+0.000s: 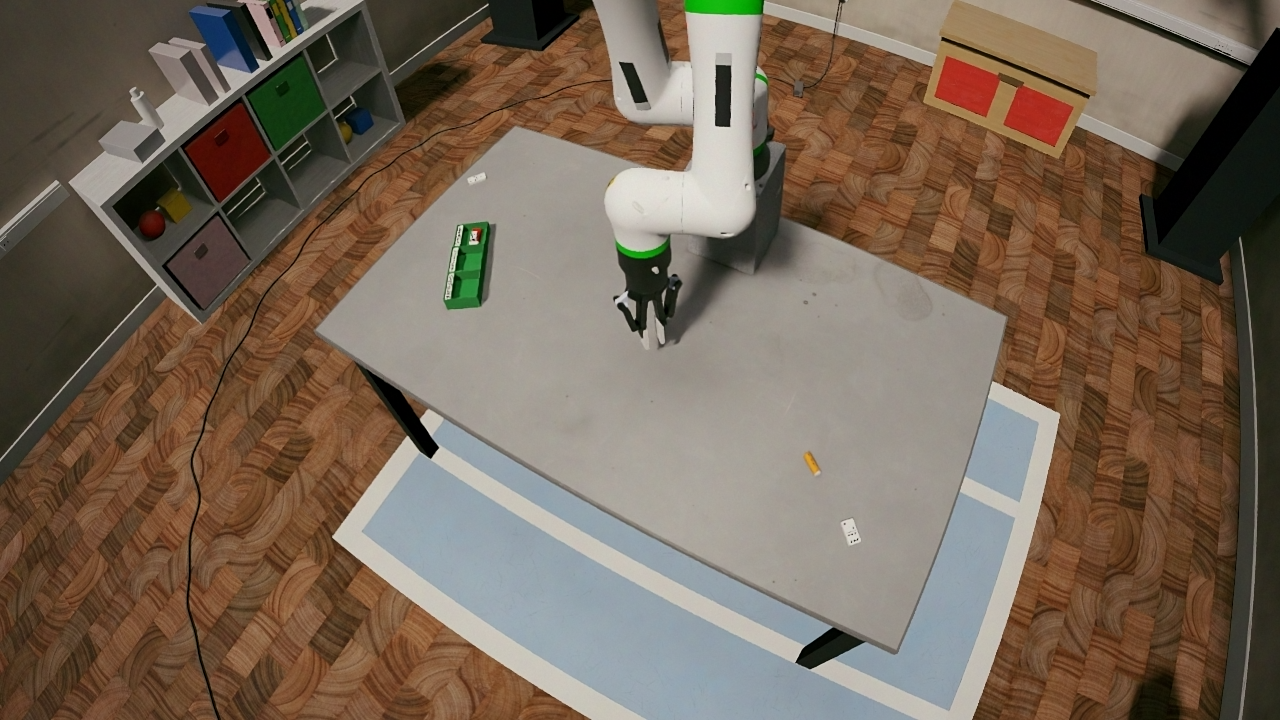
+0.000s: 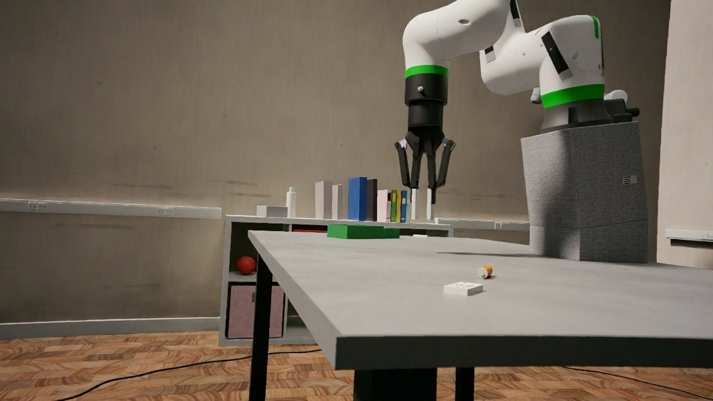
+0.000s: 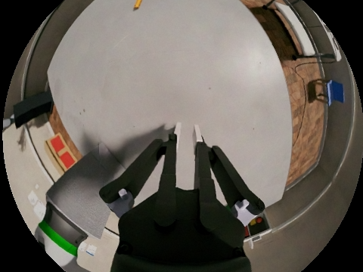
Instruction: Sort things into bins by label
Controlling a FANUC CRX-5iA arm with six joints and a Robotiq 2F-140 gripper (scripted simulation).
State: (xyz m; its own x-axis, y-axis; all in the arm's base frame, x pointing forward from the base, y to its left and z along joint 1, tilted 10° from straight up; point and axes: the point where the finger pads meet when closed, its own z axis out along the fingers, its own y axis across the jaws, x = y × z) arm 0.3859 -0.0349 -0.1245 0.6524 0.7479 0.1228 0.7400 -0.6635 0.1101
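The orange cylinder is 10 cm ahead of my hand, 39 cm to the left of it and 10 cm below it. Also, from my hand: red piece (14 cm behind, 55 cm to the right, 9 cm below).
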